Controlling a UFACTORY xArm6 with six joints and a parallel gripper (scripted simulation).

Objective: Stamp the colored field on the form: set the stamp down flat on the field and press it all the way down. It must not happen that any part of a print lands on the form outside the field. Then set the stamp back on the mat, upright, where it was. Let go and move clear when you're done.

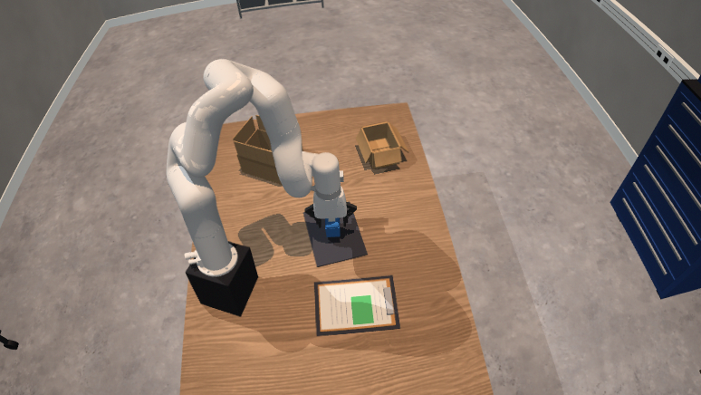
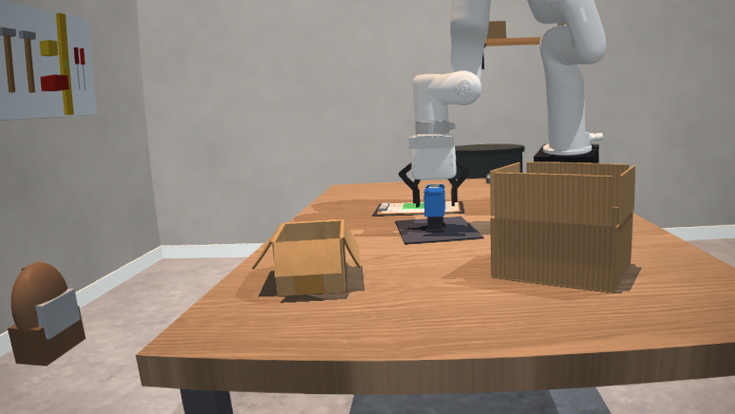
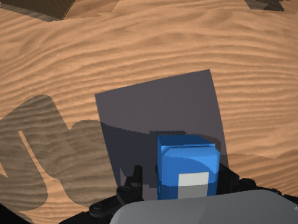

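Right now my hand is 20 mm above the blue stamp. Also, from my hand: clipboard 280 mm to the right, 60 mm below, 10 mm ahead; then dark mat 70 mm below.
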